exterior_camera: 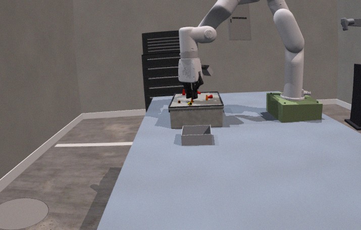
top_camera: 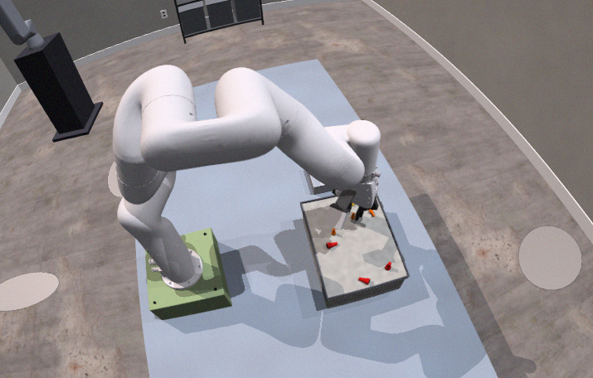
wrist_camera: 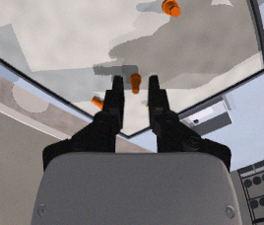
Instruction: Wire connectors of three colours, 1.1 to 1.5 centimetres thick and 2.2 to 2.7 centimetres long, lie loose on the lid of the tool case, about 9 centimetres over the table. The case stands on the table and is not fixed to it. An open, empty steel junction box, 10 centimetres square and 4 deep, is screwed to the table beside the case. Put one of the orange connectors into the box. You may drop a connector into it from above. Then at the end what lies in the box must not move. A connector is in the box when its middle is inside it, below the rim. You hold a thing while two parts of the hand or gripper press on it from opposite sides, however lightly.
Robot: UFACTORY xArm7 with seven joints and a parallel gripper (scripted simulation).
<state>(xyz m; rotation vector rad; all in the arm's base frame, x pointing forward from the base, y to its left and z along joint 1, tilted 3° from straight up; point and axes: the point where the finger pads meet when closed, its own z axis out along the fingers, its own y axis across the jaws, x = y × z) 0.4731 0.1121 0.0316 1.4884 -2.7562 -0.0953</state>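
Now: hand 5 cm to the right of the yellow connector and 3 cm above it. The rest, counted from my hand: tool case (7 cm to the right, 6 cm below, 1 cm behind).
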